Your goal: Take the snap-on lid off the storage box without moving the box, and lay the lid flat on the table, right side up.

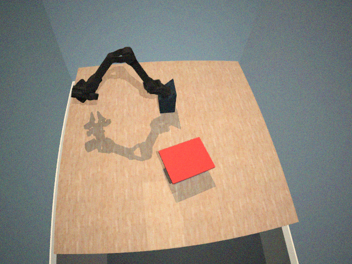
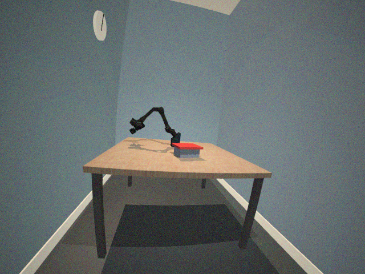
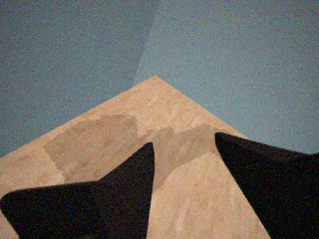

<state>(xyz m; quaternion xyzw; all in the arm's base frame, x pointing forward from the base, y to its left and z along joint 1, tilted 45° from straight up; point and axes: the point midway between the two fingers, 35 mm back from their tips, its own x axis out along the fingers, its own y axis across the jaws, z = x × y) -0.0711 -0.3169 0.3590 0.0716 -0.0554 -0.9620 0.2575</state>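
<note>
My gripper tip is 530 mm short of the red lid, 550 mm to the right of it and 50 mm above it. From my gripper tip the other things lie so: grey-blue storage box (530 mm ahead, 550 mm to the left, 100 mm below).
</note>
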